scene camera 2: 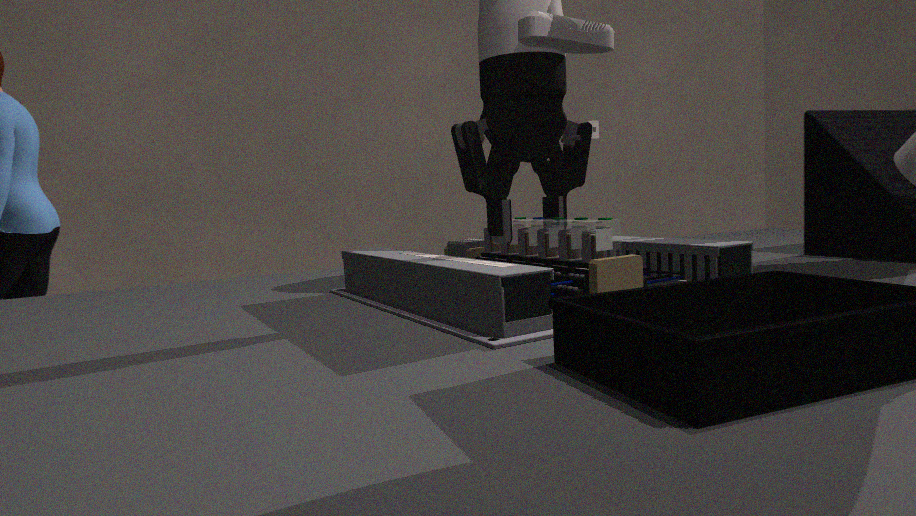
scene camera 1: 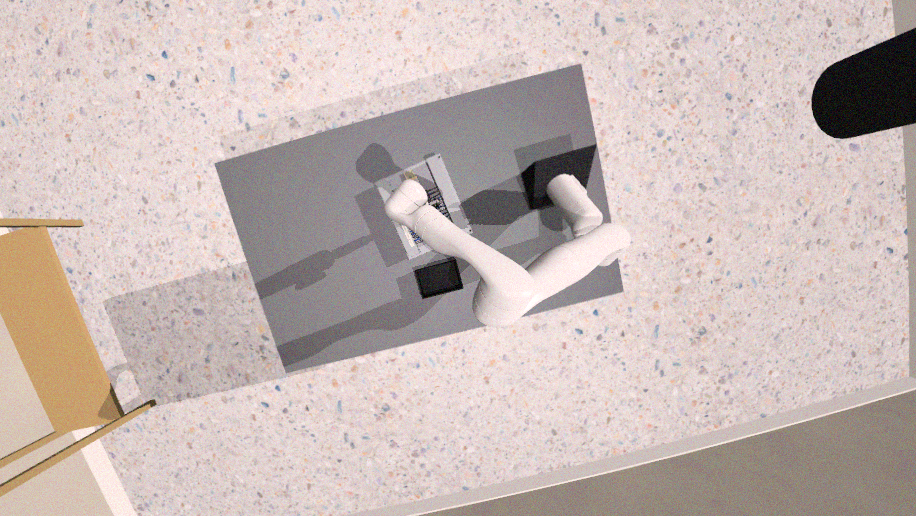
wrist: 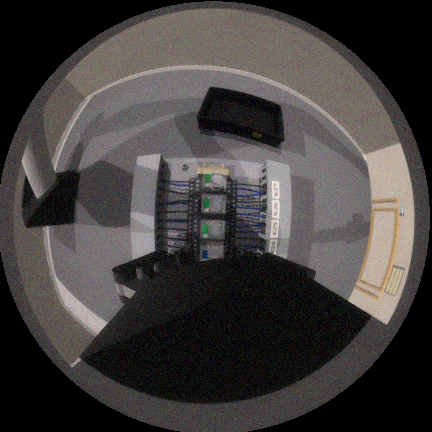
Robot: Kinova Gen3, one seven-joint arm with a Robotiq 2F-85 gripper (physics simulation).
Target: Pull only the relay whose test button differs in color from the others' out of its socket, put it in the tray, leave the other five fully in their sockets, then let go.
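My gripper: visible, wrist view too. Tan end block: visible. Wired panel: visible.
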